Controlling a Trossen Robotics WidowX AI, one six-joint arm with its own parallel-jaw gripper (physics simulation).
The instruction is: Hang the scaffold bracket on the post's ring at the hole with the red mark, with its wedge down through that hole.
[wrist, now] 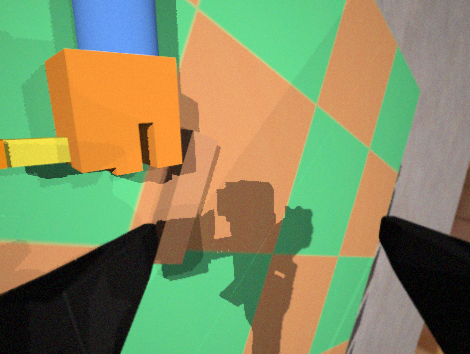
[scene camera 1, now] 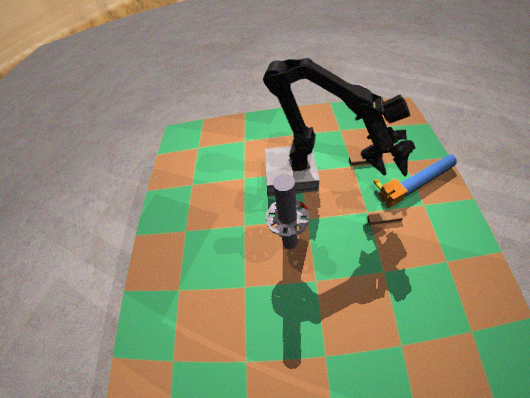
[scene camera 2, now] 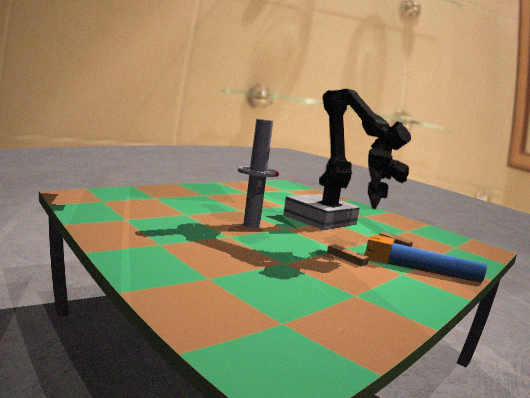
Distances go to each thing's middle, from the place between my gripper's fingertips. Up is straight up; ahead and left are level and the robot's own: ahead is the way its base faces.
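The scaffold bracket [scene camera 2: 383,249] is 13 cm below my hand, and it sits 18 cm to the left of the hand and 5 cm behind it. As for the grey post [scene camera 2: 263,130], it stands 5 cm ahead of my hand and 36 cm to the right of it.
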